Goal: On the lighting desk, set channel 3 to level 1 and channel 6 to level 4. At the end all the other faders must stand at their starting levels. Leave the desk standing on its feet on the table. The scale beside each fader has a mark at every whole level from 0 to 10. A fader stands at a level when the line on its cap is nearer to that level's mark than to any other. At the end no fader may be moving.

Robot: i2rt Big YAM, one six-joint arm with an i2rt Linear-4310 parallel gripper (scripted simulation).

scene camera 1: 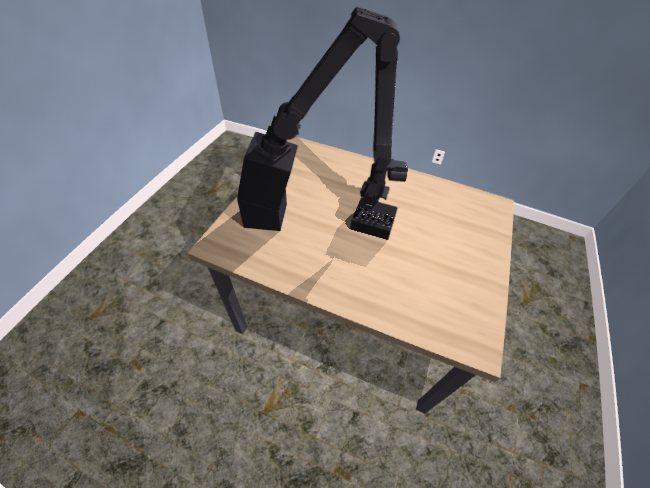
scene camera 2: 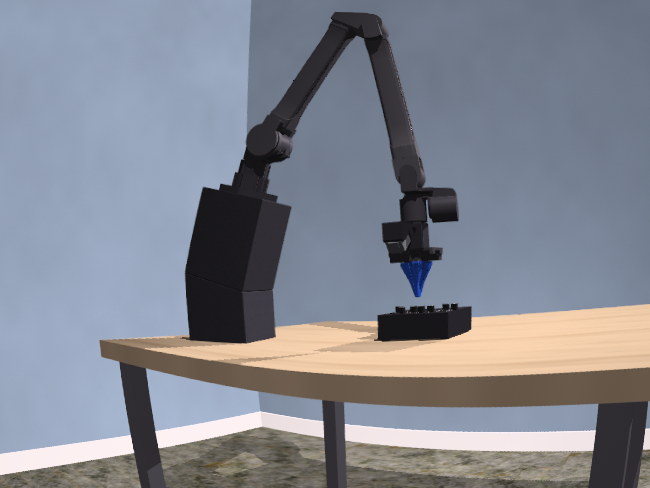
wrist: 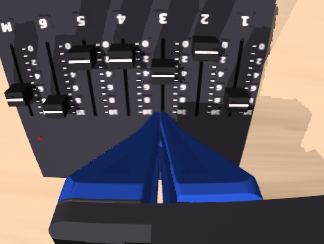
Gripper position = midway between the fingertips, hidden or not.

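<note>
The gripper (scene camera 2: pixel 417 297), visible. Same gripper (wrist: pixel 159 122), visible too.
</note>
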